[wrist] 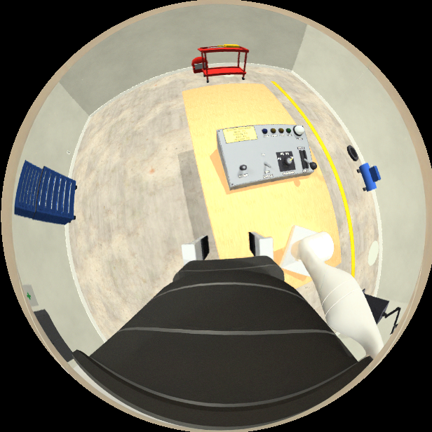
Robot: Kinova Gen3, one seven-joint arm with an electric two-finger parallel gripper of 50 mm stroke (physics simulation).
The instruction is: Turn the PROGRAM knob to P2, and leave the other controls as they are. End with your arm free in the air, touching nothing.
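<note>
The grey control panel (255, 152) lies on the wooden table, above and to the right of my gripper in the wrist view. The PROGRAM knob (288, 160) is a dark round knob on a black square plate in the panel's lower right part. Labels P1, P2 and P3 seem to stand around it, too small to read surely, and where its pointer stands I cannot tell. My gripper (228, 242) is open and empty, with its fingers apart from the panel and the knob.
Beside the knob are a toggle switch (267, 166), a black push button (243, 168) and a slotted lever with a black ball (313, 165). A white knob (299, 130) and small coloured lamps line the panel's top. The arm's white base link (317, 247) stands on the table (225, 107). A red cart (224, 71) stands beyond.
</note>
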